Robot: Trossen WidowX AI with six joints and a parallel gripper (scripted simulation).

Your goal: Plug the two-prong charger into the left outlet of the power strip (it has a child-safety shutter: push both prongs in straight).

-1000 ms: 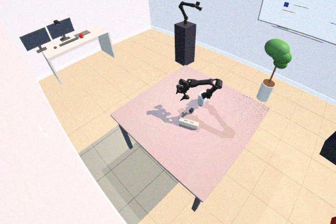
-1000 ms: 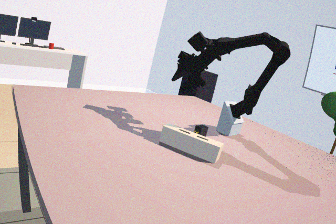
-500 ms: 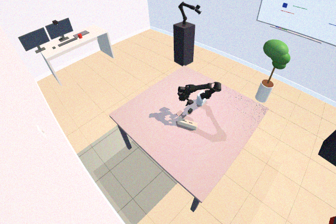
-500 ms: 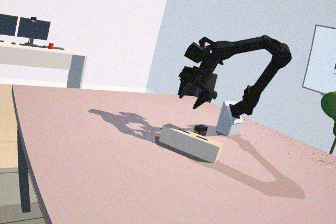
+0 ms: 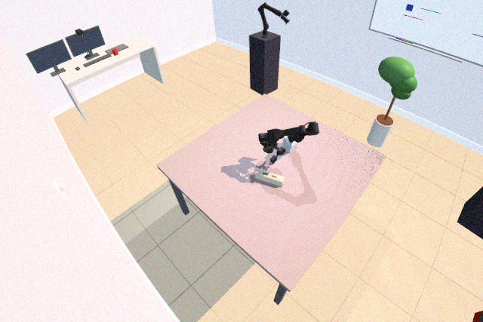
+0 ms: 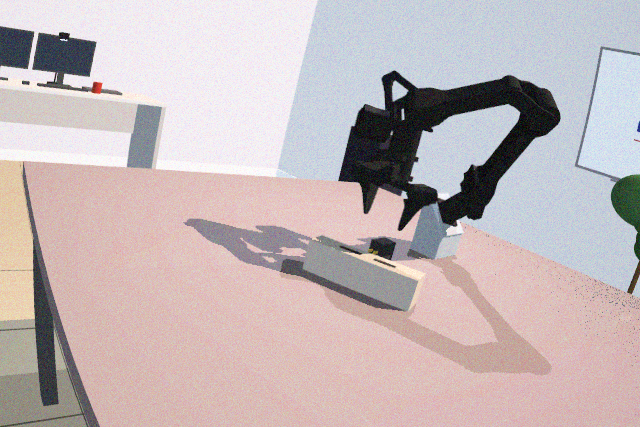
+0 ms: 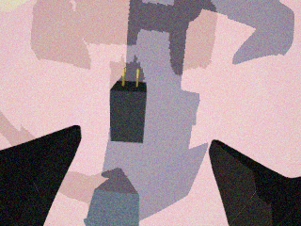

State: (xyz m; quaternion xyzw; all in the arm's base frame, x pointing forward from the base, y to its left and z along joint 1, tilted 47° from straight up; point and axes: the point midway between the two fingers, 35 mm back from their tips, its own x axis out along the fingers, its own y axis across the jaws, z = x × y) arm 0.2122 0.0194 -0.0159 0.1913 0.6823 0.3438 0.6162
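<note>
Right now the dark charger block is 60 mm below my gripper tip, 20 mm to the left of it and 10 mm ahead of it.
</note>
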